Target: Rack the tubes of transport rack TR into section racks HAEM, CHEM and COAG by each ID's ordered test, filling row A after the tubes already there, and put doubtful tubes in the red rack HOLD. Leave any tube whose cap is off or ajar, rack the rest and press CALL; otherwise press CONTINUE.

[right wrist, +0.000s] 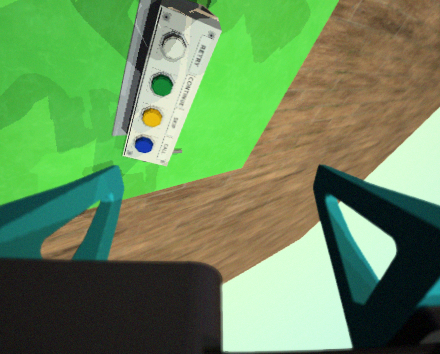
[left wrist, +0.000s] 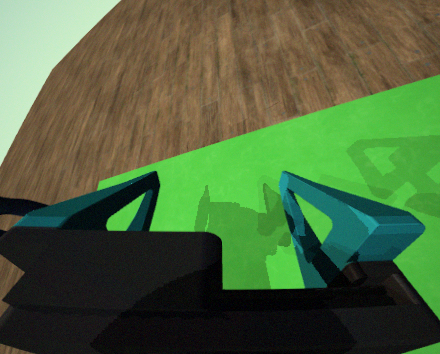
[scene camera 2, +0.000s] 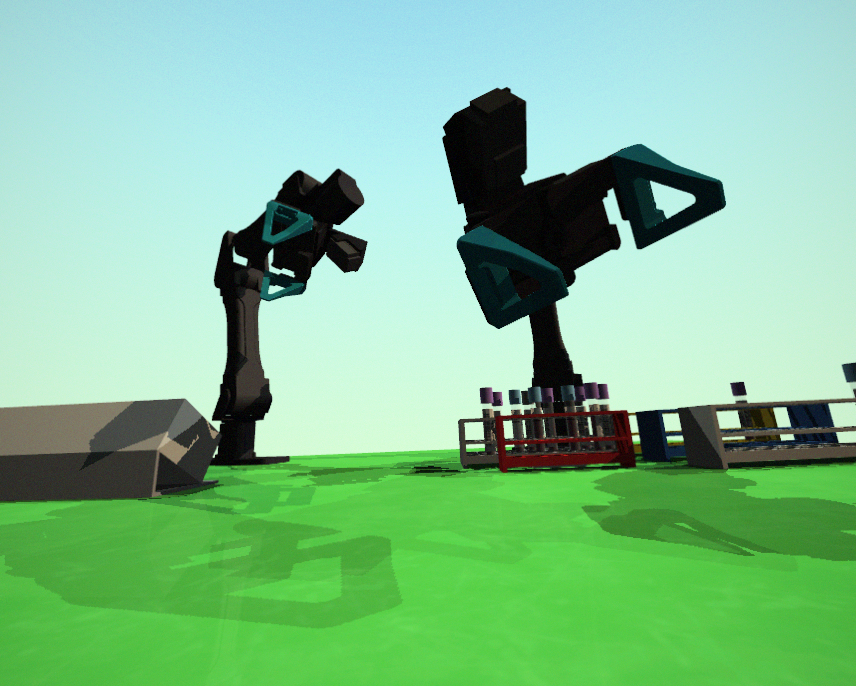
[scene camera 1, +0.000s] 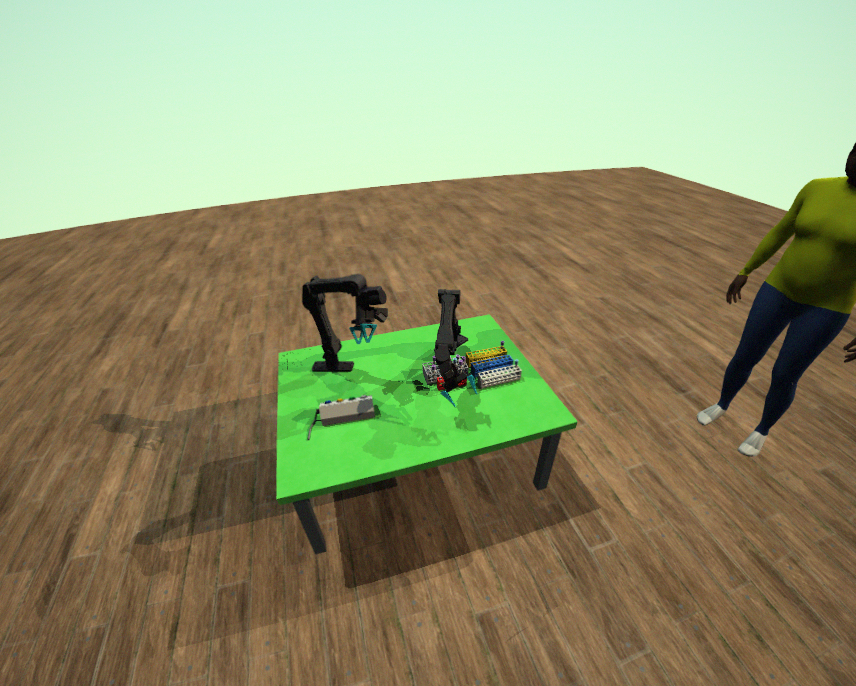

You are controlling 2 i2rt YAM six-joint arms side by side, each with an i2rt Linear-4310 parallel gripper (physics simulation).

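Frame: origin at the left arm's base, x back, y left, z down, level; millimetres.
Seen in the pictures: left gripper, fingertip midpoint: [left wrist: 219, 177] [scene camera 2: 644, 238] [scene camera 1: 466, 401]; right gripper, fingertip midpoint: [right wrist: 218, 176] [scene camera 2: 265, 272] [scene camera 1: 363, 343]; right arm's base, origin of the base link: [scene camera 2: 235, 463] [scene camera 1: 333, 367].
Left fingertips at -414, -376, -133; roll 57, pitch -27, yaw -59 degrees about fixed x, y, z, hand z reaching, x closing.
Observation:
Pixels of each thing's top centre, then the offset from my left fingertips to it, as dx, dy, dz. "spot": a spot on its surface instead. Level surfaces: height alone.
- red rack, middle of its top: [scene camera 2: 558, 413] [scene camera 1: 452, 376] +197, +138, +76
- grey rack, surface spot: [scene camera 2: 463, 443] spot: +285, +71, +105
- button box, middle of its top: [right wrist: 178, 110] [scene camera 2: 96, 404] [scene camera 1: 345, 399] +398, -297, +49
- green CONTINUE, middle of its top: [right wrist: 163, 89] +405, -263, +59
- blue CALL, middle of its top: [right wrist: 145, 149] +460, -347, +59
- White RETRY, middle of its top: [right wrist: 176, 51] +378, -221, +59
- yellow SKIP, middle of its top: [right wrist: 153, 122] +433, -305, +59
- purple-capped tube, surface spot: [scene camera 2: 738, 388] spot: +163, +465, +49
- green table, its level: dz +133
My left gripper [scene camera 1: 463, 397] [scene camera 2: 620, 246] [left wrist: 219, 177] is open and empty, raised above the table near the red rack [scene camera 1: 440, 385] [scene camera 2: 564, 463]. Tubes with purple and blue-grey caps [scene camera 2: 485, 393] stand in the grey rack [scene camera 2: 463, 443] behind the red one. Yellow [scene camera 1: 486, 353], blue [scene camera 1: 493, 365] [scene camera 2: 651, 434] and white [scene camera 1: 500, 375] [scene camera 2: 703, 437] racks stand to the right; their labels are unreadable. My right gripper [scene camera 1: 363, 341] [scene camera 2: 307, 255] [right wrist: 218, 176] is open and empty, high up. The button box [scene camera 1: 346, 410] [scene camera 2: 78, 460] shows green CONTINUE [right wrist: 162, 85] and blue CALL [right wrist: 144, 144] buttons.
White RETRY [right wrist: 173, 46] and yellow SKIP [right wrist: 152, 117] buttons are on the same box. A purple-capped tube [scene camera 2: 738, 388] stands among the racks at the right. The green table [scene camera 1: 314, 464] has open edges. A person [scene camera 1: 807, 264] stands off its right side.

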